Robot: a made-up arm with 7 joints.
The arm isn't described. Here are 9 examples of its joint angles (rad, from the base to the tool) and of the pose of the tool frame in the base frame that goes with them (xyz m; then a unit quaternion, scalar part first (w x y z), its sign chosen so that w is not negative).
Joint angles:
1: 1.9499 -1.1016 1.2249 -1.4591 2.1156 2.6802 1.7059
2: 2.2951 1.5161 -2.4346 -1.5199 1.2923 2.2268 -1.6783
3: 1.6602 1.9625 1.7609 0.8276 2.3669 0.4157 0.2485
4: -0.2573 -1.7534 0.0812 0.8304 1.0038 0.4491 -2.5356
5: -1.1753 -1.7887 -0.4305 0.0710 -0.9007 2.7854 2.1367
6: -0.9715 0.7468 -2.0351 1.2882 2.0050 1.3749 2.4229
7: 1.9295 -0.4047 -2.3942 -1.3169 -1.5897 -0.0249 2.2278
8: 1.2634 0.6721 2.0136 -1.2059 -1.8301 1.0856 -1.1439
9: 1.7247 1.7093 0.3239 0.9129 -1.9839 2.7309 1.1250
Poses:
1: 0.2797 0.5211 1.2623 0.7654 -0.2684 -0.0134 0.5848
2: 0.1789 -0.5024 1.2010 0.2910 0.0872 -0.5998 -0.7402
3: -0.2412 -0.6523 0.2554 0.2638 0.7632 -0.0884 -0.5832
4: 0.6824 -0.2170 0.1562 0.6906 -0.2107 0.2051 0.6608
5: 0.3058 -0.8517 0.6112 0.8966 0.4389 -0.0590 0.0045
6: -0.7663 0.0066 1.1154 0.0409 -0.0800 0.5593 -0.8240
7: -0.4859 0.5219 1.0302 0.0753 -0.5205 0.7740 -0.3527
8: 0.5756 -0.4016 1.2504 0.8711 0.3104 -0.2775 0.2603
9: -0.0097 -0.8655 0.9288 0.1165 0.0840 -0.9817 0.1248
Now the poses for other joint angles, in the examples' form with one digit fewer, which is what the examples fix.
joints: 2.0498 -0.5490 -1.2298 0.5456 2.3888 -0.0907 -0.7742
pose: -0.110 0.850 1.395 0.029 0.020 0.047 0.998
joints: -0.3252 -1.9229 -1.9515 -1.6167 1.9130 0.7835 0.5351
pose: 0.429 0.205 0.276 0.541 0.084 0.737 0.396
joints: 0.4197 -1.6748 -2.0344 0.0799 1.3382 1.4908 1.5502
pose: 0.947 0.199 0.644 0.905 0.395 0.118 0.108
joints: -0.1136 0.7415 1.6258 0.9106 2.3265 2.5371 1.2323
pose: -0.560 0.335 1.209 0.063 -0.882 -0.445 -0.140
